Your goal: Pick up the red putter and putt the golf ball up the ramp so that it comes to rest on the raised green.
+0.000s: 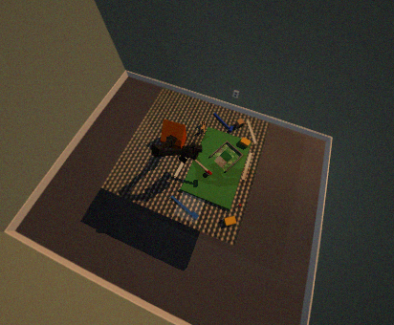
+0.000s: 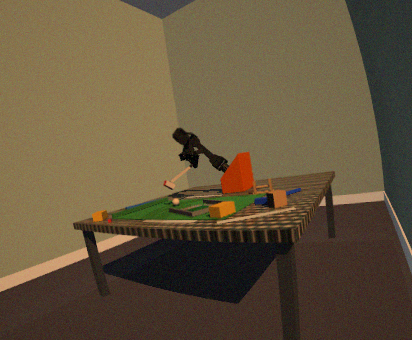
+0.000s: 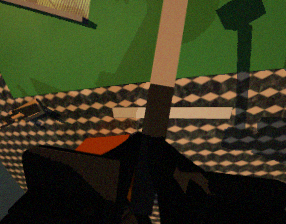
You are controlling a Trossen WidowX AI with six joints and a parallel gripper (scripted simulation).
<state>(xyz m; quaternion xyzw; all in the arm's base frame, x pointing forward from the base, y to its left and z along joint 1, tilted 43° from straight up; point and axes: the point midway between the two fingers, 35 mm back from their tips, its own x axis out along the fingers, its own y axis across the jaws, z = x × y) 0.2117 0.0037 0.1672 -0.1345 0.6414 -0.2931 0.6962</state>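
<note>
Right now the red putter is 11 cm ahead of my gripper tip, 2 cm to the right of it and 2 cm below it. Also, from my gripper tip: brown cube: 30 cm ahead, 62 cm to the left, 17 cm below; green mat: 26 cm ahead, 10 cm to the left, 19 cm below; golf ball: 21 cm ahead, 3 cm to the right, 17 cm below.
</note>
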